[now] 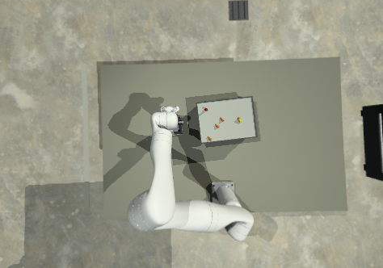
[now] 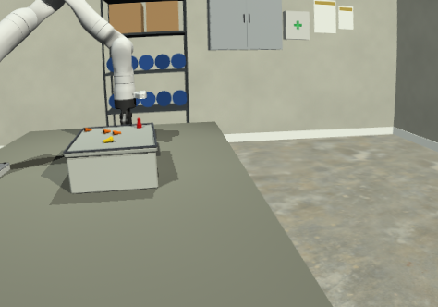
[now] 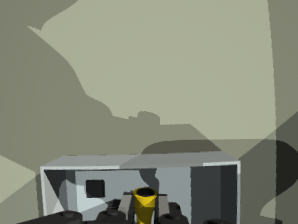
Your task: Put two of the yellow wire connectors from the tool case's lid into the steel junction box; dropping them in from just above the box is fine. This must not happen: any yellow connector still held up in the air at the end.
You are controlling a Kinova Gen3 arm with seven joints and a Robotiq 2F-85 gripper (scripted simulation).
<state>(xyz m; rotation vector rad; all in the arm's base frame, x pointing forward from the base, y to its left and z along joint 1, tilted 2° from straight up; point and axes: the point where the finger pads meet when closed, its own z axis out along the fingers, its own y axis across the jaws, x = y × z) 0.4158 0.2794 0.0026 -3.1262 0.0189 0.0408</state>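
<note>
My hand is 20 mm past the steel junction box and 30 mm above it. Also, from my hand: tool case (290 mm to the right, 40 mm above); red connector (60 mm ahead, 190 mm to the right, 80 mm above).
</note>
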